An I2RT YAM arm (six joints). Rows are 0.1 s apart.
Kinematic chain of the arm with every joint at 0, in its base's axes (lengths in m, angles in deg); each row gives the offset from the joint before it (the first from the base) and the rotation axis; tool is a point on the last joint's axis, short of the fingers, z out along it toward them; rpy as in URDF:
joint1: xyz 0 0 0.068 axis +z
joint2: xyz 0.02 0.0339 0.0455 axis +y
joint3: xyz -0.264 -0.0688 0 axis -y
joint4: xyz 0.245 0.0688 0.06 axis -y
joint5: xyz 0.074 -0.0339 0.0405 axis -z
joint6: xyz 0.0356 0 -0.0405 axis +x
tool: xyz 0 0 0 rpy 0 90 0
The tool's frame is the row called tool.
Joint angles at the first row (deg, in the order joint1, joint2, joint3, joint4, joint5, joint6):
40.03, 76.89, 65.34, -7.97, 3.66, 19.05
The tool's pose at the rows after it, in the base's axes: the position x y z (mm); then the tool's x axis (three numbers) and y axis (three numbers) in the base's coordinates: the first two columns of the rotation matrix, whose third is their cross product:
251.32 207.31 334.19 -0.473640 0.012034 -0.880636 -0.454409 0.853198 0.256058
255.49 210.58 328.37 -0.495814 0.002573 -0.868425 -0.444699 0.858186 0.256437
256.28 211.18 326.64 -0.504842 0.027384 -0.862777 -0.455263 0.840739 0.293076
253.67 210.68 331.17 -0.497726 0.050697 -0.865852 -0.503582 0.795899 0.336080
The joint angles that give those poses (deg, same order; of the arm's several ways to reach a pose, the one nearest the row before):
40.06, 79.80, 67.10, -10.89, 4.96, 18.37
40.03, 81.24, 67.61, -11.58, 4.97, 18.79
39.82, 81.30, 66.94, -10.01, 3.12, 20.17
39.62, 80.35, 66.14, -7.55, -0.82, 20.89

